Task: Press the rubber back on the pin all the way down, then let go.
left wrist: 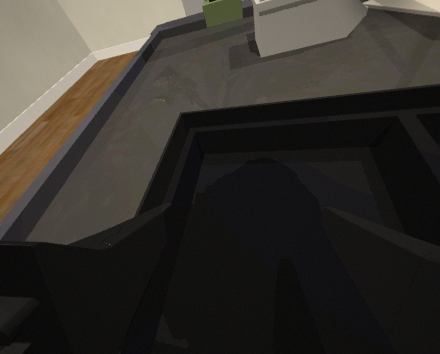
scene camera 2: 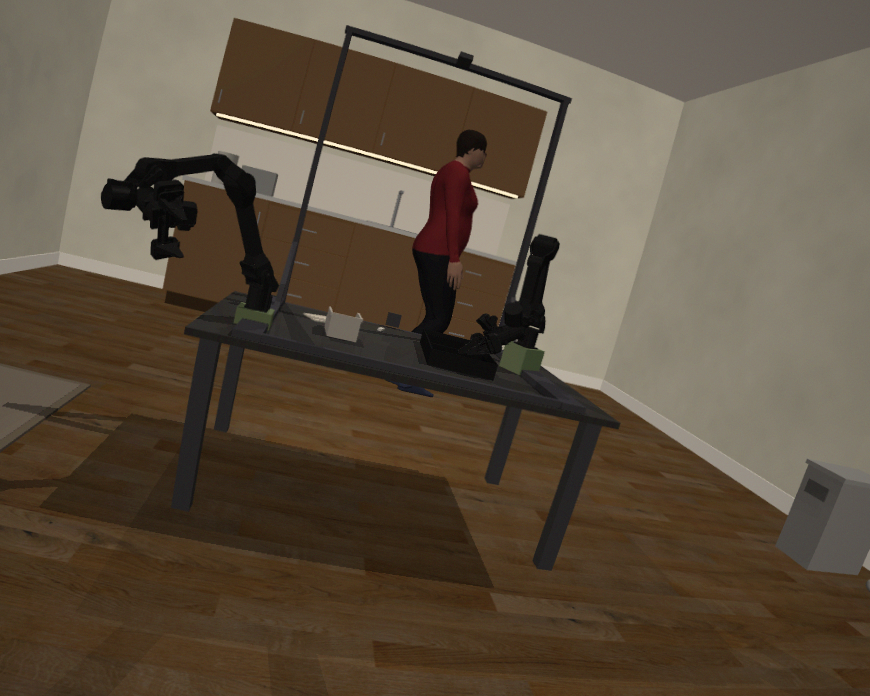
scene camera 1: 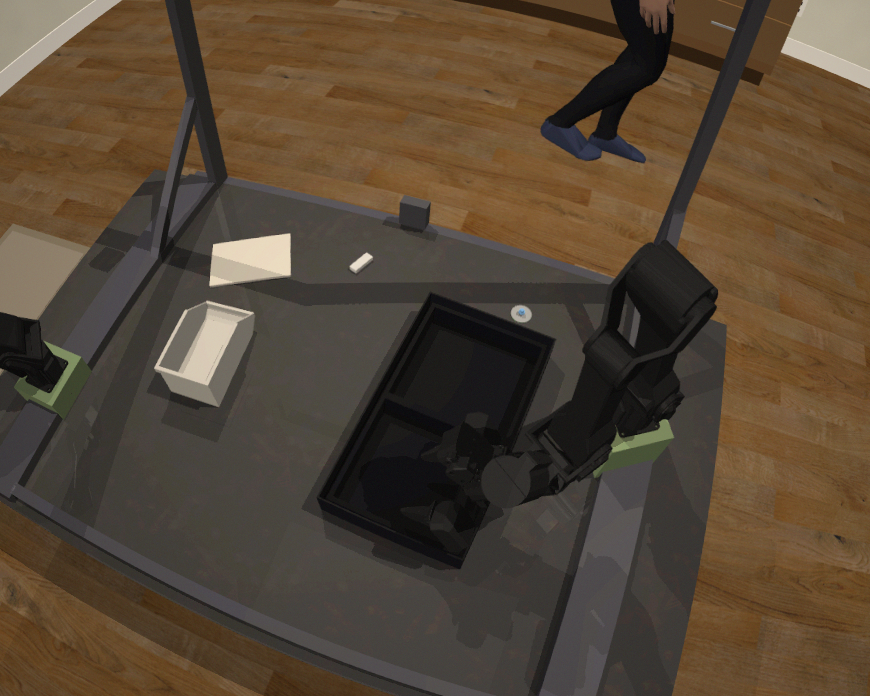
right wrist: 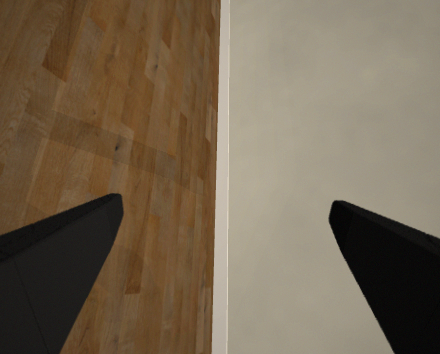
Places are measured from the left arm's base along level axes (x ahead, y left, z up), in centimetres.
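Where they show: left gripper, fingertip midpoint: (left wrist: 246, 212) (scene camera 2: 462, 352) (scene camera 1: 412, 484); right gripper, fingertip midpoint: (scene camera 2: 183, 239) (right wrist: 228, 207); left arm's base, origin of the base link: (scene camera 2: 525, 346) (scene camera 1: 633, 413); right arm's base, origin of the base link: (scene camera 2: 256, 308) (scene camera 1: 47, 372).
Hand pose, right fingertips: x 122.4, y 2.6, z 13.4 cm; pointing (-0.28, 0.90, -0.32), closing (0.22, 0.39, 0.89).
Things, the pixels of their centre, and the offset from my right fingertips.
- small round pale disc, body centre: (scene camera 1: 522, 311) dx -114.1, dy -28.0, dz -21.8 cm
- black two-compartment tray, body centre: (scene camera 1: 444, 422) (scene camera 2: 455, 352) dx -97.2, dy -9.8, dz -20.2 cm
- white open bin, body centre: (scene camera 1: 208, 347) (left wrist: 302, 13) (scene camera 2: 342, 323) dx -63.1, dy -27.9, dz -19.1 cm
- flat cream plate, body centre: (scene camera 1: 250, 259) (scene camera 2: 328, 319) dx -70.0, dy -47.8, dz -22.5 cm
- small white block, body centre: (scene camera 1: 361, 263) dx -89.7, dy -42.9, dz -22.3 cm
- dark grey cube, body centre: (scene camera 1: 414, 212) (scene camera 2: 393, 319) dx -100.4, dy -50.9, dz -19.6 cm
A small round pale disc (scene camera 1: 520, 313) with a small blue piece at its middle lies on the table beside the black tray's far right corner in scene camera 1. It looks like the pin with its rubber back; how far down the back sits is too small to tell. My left gripper (scene camera 1: 433, 500) (scene camera 2: 473, 335) (left wrist: 246, 212) is open and empty, low over the nearer compartment of the black two-compartment tray (scene camera 1: 384, 533) (left wrist: 300, 106), well away from the disc. My right gripper (scene camera 2: 179, 233) (right wrist: 228, 207) is open and empty, held high beyond the table's left end.
A white open bin (scene camera 1: 233, 355) (scene camera 2: 342, 328) (left wrist: 305, 30) stands at the left, with a flat cream plate (scene camera 1: 250, 259) behind it. A small white block (scene camera 1: 360, 262) and a dark grey cube (scene camera 1: 414, 213) are farther back. Frame posts rise at both sides. A person (scene camera 1: 616, 72) (scene camera 2: 446, 217) is behind the table.
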